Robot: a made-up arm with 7 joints.
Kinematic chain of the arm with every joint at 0, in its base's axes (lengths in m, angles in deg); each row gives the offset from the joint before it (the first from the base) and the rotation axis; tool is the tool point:
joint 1: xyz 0 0 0.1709 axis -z
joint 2: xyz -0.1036 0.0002 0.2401 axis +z
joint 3: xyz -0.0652 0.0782 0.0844 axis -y
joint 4: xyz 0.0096 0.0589 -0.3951 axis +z
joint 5: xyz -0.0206 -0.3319 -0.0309 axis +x
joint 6: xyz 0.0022 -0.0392 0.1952 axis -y
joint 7: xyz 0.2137 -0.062 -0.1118 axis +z
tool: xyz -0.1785 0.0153 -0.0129
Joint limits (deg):
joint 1: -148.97..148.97
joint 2: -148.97..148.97
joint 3: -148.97..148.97
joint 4: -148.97..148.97
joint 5: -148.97..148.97
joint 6: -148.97..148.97
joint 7: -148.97..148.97
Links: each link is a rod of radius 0.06 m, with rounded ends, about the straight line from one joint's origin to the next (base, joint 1, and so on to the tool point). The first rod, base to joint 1, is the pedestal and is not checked.
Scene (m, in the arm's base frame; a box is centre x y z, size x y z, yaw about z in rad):
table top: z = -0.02
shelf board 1: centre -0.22 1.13 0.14 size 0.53 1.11 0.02 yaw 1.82
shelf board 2: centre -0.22 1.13 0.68 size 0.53 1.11 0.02 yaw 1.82
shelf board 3: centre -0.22 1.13 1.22 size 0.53 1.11 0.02 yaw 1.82
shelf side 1: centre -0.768 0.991 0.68 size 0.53 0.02 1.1 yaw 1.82
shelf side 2: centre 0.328 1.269 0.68 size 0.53 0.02 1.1 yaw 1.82
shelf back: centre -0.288 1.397 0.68 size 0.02 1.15 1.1 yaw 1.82
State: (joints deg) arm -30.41 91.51 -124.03 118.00 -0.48 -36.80 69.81
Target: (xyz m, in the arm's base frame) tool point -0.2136 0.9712 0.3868
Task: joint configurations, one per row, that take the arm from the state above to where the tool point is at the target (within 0.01 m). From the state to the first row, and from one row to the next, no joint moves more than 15 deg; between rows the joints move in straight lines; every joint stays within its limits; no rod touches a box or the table.
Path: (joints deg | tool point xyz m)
1: -16.04 77.02 -121.53 123.02 -11.28 -30.62 70.02 | -0.5539 -0.6753 0.2717
2: -1.67 62.53 -119.03 128.03 -22.09 -24.44 70.22 | -0.8150 -0.2542 0.2743
3: 12.69 48.04 -116.52 133.05 -32.89 -18.26 70.43 | -0.7902 0.2178 0.2960
4: 27.06 33.55 -114.02 138.06 -43.69 -12.08 70.63 | -0.5221 0.5675 0.3347
5: 41.43 19.06 -111.52 143.08 -54.50 -5.90 70.84 | -0.1431 0.6945 0.3868
6: 44.41 19.79 -111.81 143.01 -39.85 -10.92 74.59 | -0.1430 0.7742 0.3622
7: 47.38 20.52 -112.11 142.94 -25.21 -15.93 78.34 | -0.1570 0.8503 0.3535
8: 50.36 21.25 -112.41 142.87 -10.56 -20.94 82.08 | -0.1818 0.9176 0.3619
9: 53.34 21.98 -112.70 142.80 4.08 -25.96 85.83 | -0.2136 0.9712 0.3868

